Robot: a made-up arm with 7 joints. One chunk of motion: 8 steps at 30 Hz.
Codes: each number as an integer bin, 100 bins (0 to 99) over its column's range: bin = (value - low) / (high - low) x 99, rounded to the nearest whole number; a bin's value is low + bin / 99 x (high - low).
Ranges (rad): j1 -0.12..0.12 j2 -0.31..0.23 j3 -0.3..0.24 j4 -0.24..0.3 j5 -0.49..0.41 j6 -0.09..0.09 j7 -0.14..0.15
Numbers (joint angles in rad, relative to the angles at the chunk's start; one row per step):
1: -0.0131 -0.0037 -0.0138 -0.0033 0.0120 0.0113 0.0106
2: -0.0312 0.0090 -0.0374 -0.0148 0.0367 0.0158 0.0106
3: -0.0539 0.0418 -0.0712 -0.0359 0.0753 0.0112 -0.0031
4: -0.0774 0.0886 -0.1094 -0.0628 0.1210 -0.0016 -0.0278
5: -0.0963 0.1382 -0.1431 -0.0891 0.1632 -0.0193 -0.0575
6: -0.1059 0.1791 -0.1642 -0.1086 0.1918 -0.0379 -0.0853
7: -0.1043 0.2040 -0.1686 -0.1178 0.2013 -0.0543 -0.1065
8: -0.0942 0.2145 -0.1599 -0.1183 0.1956 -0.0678 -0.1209
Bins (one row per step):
1: 44 56 52 43 55 56 51
2: 37 58 48 41 58 58 51
3: 27 64 42 37 62 56 47
4: 18 73 35 32 67 49 38
5: 10 82 29 28 72 39 28
6: 6 90 25 24 75 29 19
7: 6 94 24 22 76 20 11
8: 11 96 26 22 75 12 7

